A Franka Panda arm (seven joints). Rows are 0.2 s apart.
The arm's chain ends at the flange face. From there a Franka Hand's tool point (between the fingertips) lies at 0.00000 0.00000 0.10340 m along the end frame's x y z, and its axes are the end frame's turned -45 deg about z.
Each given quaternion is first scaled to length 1.
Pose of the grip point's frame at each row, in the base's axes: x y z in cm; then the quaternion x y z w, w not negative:
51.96, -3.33, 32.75, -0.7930, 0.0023, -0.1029, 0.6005
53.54, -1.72, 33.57, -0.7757, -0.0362, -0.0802, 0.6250
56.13, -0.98, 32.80, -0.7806, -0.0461, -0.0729, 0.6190
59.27, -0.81, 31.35, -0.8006, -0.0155, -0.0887, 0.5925
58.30, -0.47, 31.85, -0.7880, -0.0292, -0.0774, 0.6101
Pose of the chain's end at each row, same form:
50.24, -13.17, 35.41, -0.7317, 0.3056, 0.1347, 0.5942
52.72, -11.81, 35.70, -0.7305, 0.2634, 0.1651, 0.6081
55.54, -11.04, 35.11, -0.7388, 0.2561, 0.1695, 0.5998
57.99, -10.65, 34.27, -0.7455, 0.2920, 0.1448, 0.5813
57.41, -10.46, 34.37, -0.7392, 0.2746, 0.1620, 0.5933

